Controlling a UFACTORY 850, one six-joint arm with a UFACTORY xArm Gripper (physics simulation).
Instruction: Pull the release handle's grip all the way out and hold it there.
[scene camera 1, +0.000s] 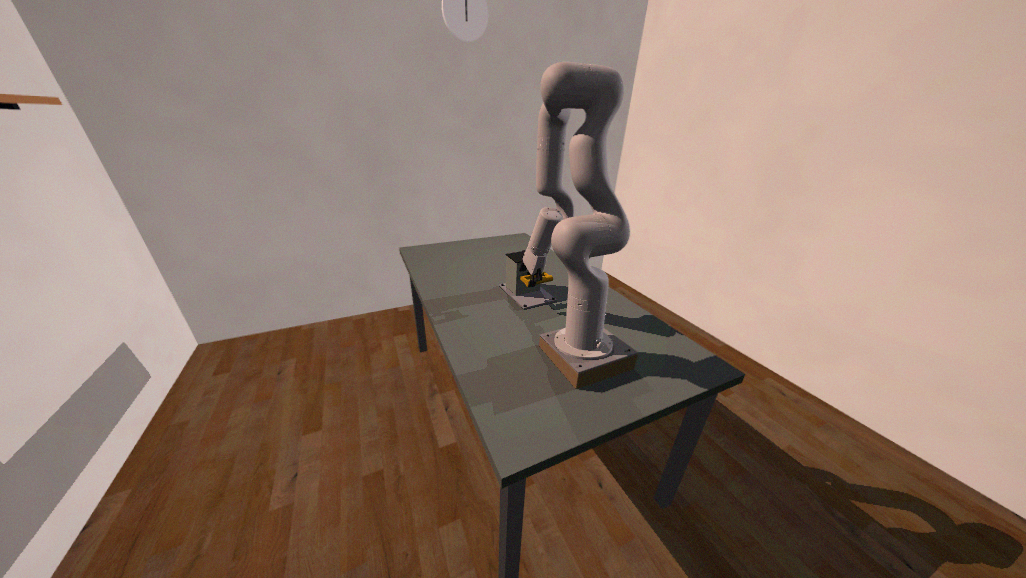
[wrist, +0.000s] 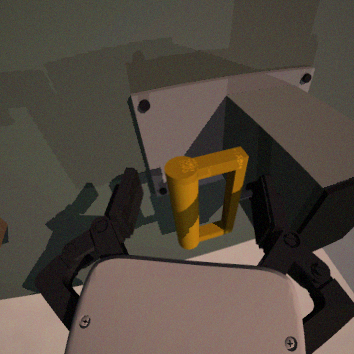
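The release handle's yellow grip is a rectangular loop with a thick round bar on the side away from the dark box housing. A short piece of grey rod shows between the loop and the right finger in the wrist view. My gripper is open, with one finger on each side of the grip. The right finger is between the loop and the housing and hides part of the rod. The left finger stands apart from the round bar, with a gap. Whether the right finger touches the rod is hard to tell.
The housing stands on a light base plate with dark bolts, on the grey-green table. The arm's wooden base block is nearer the table's front end. The housing's wall is close beside the right finger.
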